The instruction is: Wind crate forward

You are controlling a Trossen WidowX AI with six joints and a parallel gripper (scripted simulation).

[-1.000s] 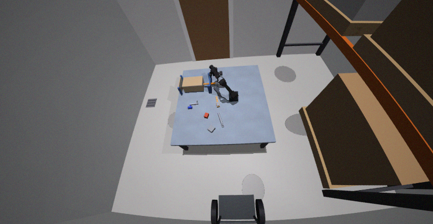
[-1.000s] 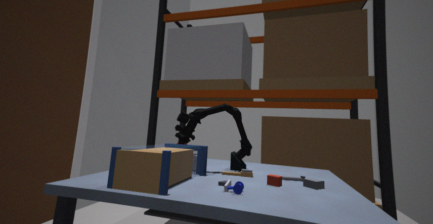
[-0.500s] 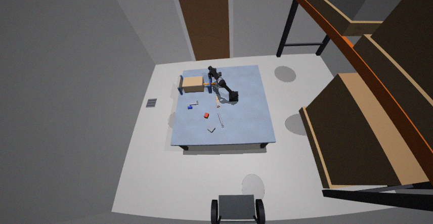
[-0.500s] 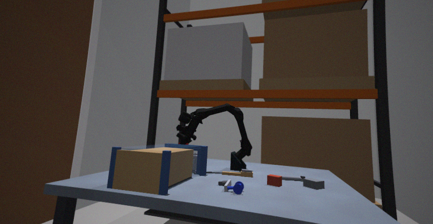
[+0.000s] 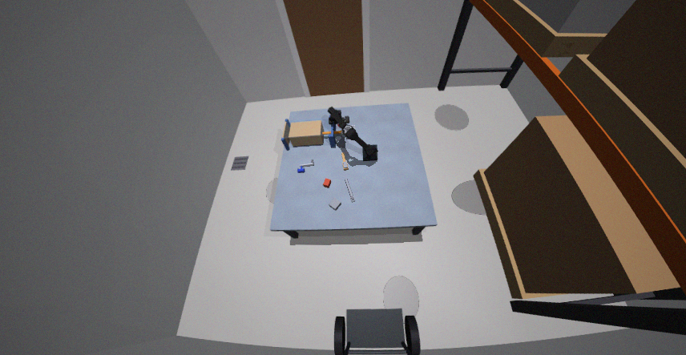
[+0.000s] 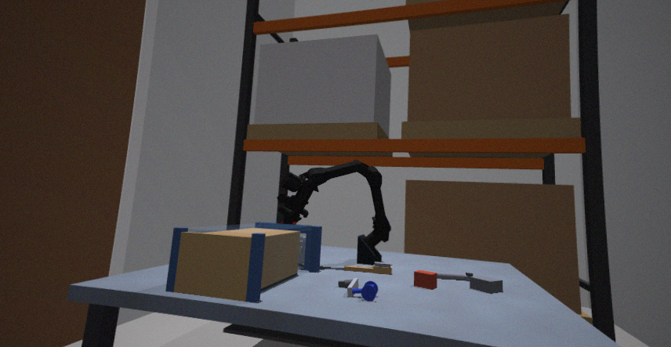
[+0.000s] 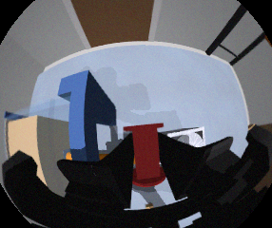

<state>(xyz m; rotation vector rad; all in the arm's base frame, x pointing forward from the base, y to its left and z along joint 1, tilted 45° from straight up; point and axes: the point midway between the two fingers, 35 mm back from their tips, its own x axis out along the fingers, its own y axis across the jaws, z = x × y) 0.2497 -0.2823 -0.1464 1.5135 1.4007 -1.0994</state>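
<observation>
Now: the winch handle 30 mm to the left of my gripper tip, 30 mm below it and 30 mm behind it. From my gripper tip the other things lie so: blue frame (70 mm ahead, 50 mm to the left, 30 mm below); then red knob (20 mm to the left); then grey winch (110 mm behind, 100 mm below, 50 mm to the left).
</observation>
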